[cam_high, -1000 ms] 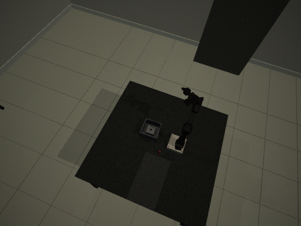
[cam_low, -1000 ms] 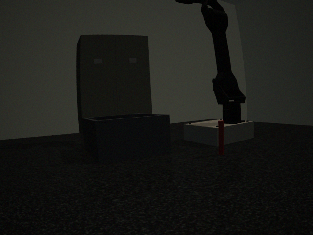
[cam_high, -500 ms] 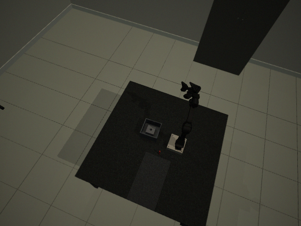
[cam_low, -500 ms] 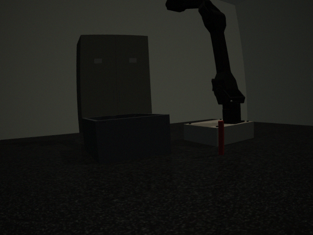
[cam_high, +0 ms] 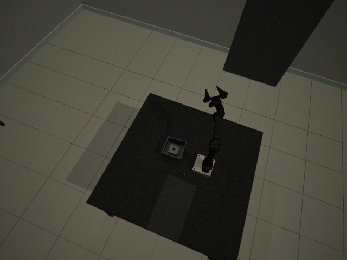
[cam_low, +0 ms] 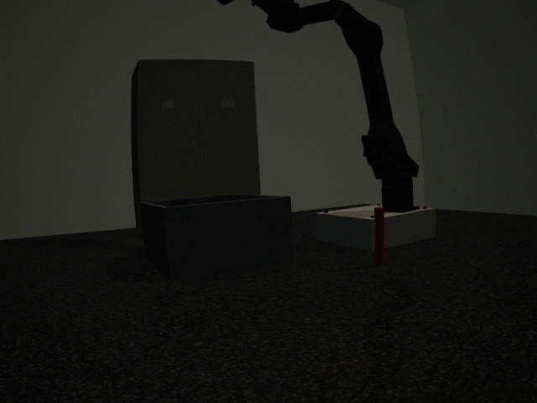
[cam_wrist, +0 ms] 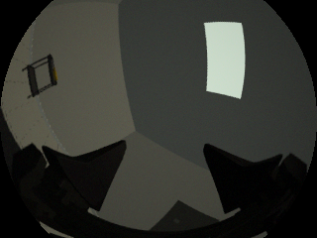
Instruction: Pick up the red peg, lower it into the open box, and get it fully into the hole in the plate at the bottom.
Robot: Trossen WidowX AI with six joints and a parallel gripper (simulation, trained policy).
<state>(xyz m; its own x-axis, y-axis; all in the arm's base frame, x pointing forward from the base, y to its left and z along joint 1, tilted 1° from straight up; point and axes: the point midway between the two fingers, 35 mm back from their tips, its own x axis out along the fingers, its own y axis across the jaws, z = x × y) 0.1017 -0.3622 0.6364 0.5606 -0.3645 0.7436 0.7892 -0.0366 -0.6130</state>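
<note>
The red peg is 670 mm below my gripper tip, 470 mm to the left of it and 60 mm ahead of it. Round my gripper tip: dark box (690 mm below, 240 mm to the left, 190 mm ahead); pale plate (670 mm below, 240 mm to the left, 190 mm ahead).
</note>
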